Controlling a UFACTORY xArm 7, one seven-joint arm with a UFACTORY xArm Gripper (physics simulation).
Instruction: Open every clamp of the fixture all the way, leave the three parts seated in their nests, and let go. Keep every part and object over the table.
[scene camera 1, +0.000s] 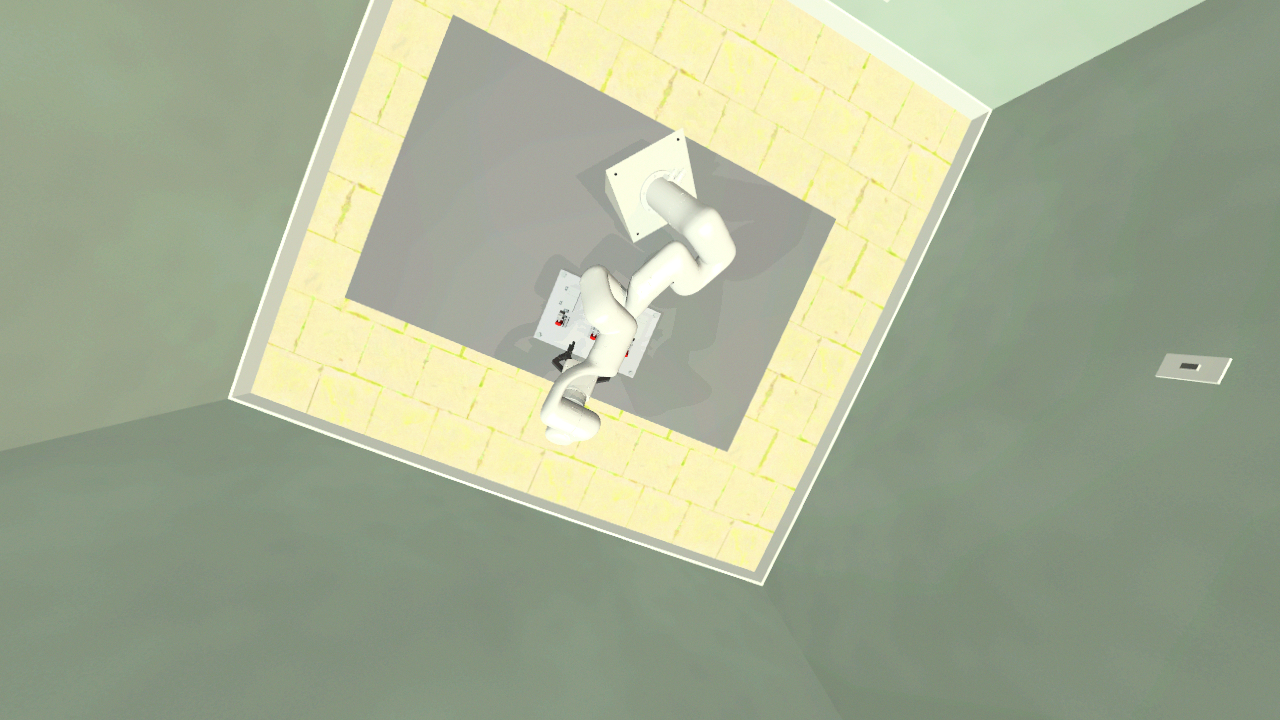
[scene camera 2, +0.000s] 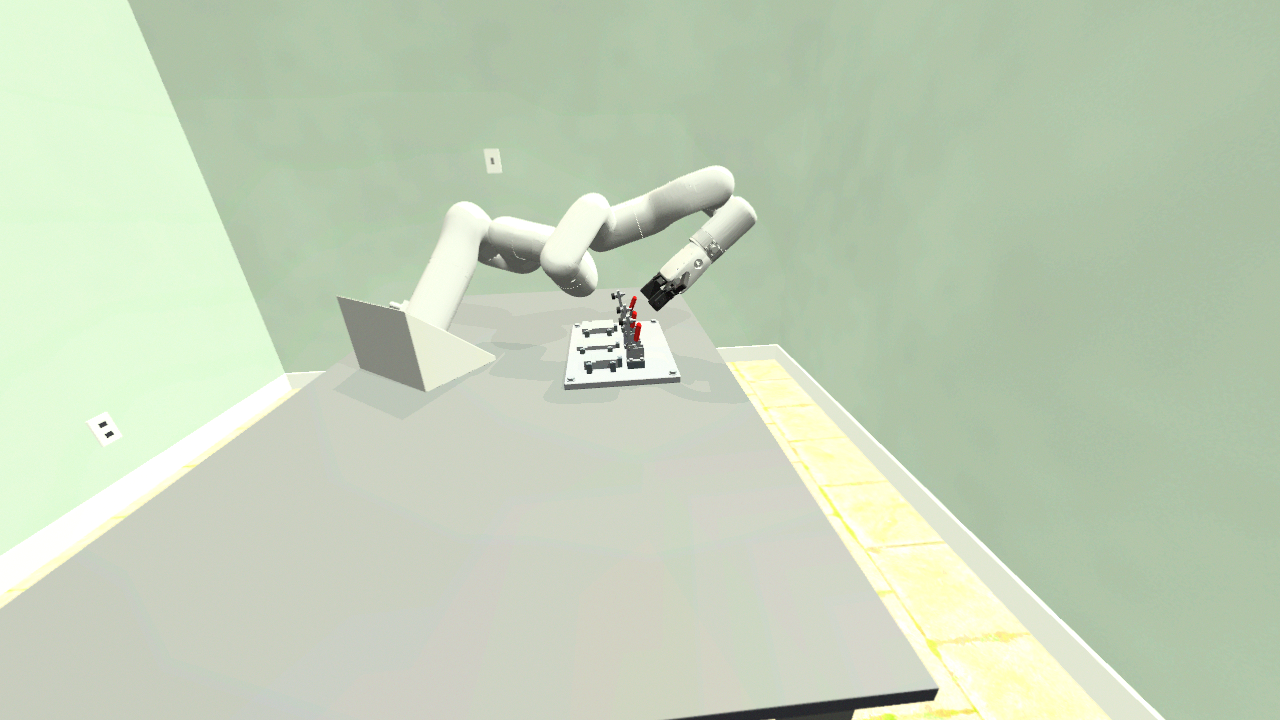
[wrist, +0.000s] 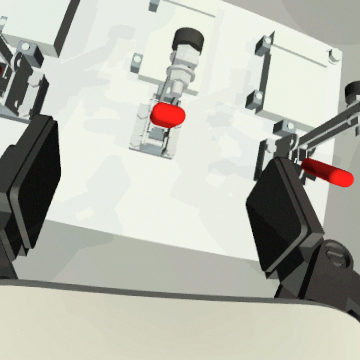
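Note:
The fixture plate bears three clamps with red handles. The middle clamp, right clamp and partly cut-off left clamp show in the wrist view. In scene camera 2 the arms stand raised beside upright handles; whether each is at its full stop I cannot tell. The left part, middle part and right part lie flat by their locating pins. My gripper is open and empty, above the plate's handle side, its fingers either side of the middle clamp's line.
The grey table carries the fixture near its long edge. The white wedge-shaped arm base stands across from the clamp side. The arm's links pass over the fixture and hide some of it in scene camera 1.

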